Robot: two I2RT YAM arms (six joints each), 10 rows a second.
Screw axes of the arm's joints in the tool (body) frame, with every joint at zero. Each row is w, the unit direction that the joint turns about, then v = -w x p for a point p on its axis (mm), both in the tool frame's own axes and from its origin. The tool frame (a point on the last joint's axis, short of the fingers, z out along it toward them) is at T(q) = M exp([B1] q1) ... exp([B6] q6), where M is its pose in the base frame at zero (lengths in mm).
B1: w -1 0 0 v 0 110.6 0
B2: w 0 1 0 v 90.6 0 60
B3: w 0 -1 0 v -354.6 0 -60
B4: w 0 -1 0 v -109.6 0 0
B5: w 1 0 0 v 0 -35.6 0
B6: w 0 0 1 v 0 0 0
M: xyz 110.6 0 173.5 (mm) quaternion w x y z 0.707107 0 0.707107 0
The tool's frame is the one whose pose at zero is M.
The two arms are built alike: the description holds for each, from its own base.
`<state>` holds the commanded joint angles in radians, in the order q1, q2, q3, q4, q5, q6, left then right.
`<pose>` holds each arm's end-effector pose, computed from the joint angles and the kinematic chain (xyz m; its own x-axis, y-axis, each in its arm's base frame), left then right.
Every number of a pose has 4 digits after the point.
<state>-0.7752 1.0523 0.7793 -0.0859 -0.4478 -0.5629 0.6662 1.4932 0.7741 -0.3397 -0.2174 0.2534</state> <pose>0.1826 -0.1574 0.2973 -0.3943 -0.2871 -0.8730 0.1547 0.9156 -0.3710 0.2128 0.1770 0.1657 -0.8356 -0.3455 -0.4271 -0.4928 0.8150 0.3048</pose>
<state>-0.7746 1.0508 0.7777 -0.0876 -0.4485 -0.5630 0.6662 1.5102 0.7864 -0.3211 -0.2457 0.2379</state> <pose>0.1825 -0.1570 0.2969 -0.3949 -0.2864 -0.8729 0.1531 0.9163 -0.3700 0.2162 0.1810 0.1659 -0.8247 -0.3575 -0.4383 -0.5156 0.7937 0.3227</pose>
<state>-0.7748 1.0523 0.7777 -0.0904 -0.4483 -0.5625 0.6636 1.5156 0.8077 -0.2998 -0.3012 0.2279</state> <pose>0.1825 -0.1571 0.2963 -0.3977 -0.2832 -0.8727 0.1525 0.9175 -0.3673 0.2206 0.1859 0.1720 -0.8100 -0.3595 -0.4633 -0.5440 0.7555 0.3650</pose>
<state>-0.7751 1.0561 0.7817 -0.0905 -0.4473 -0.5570 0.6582 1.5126 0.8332 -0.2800 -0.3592 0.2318</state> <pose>0.1831 -0.1578 0.2968 -0.3973 -0.2780 -0.8746 0.1558 0.9187 -0.3628 0.2254 0.1901 0.1819 -0.7987 -0.3457 -0.4925 -0.5639 0.7157 0.4120</pose>
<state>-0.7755 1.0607 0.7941 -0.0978 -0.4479 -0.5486 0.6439 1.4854 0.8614 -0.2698 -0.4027 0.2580</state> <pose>0.1839 -0.1587 0.2994 -0.3955 -0.2705 -0.8777 0.1592 0.9210 -0.3556 0.2301 0.1902 0.1989 -0.7938 -0.3023 -0.5278 -0.5648 0.6883 0.4552</pose>
